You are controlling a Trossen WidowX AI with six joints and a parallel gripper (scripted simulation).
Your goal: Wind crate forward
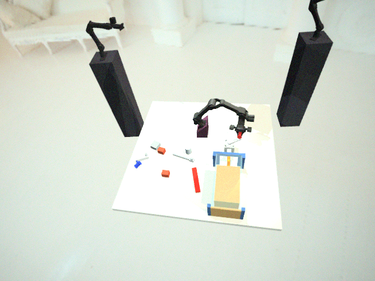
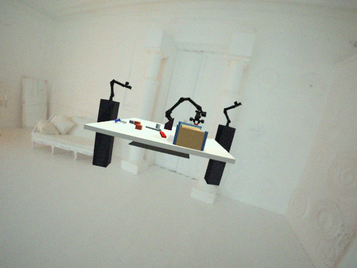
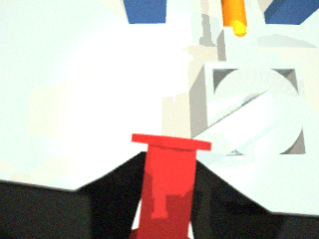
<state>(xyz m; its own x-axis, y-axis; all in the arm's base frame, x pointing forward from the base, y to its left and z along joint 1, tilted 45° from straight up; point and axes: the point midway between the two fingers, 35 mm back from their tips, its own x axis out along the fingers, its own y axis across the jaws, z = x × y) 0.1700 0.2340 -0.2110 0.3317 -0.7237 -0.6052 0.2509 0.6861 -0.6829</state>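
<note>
Now: the red-knobbed winch handle 3 cm to the right of my gripper tip and 3 cm below it. Also, from my gripper tip: red grip: 1 cm behind; then hand winch: 1 cm ahead, 9 cm to the right, 10 cm below; then blue steel frame: 19 cm ahead, 11 cm to the right, 3 cm below.
</note>
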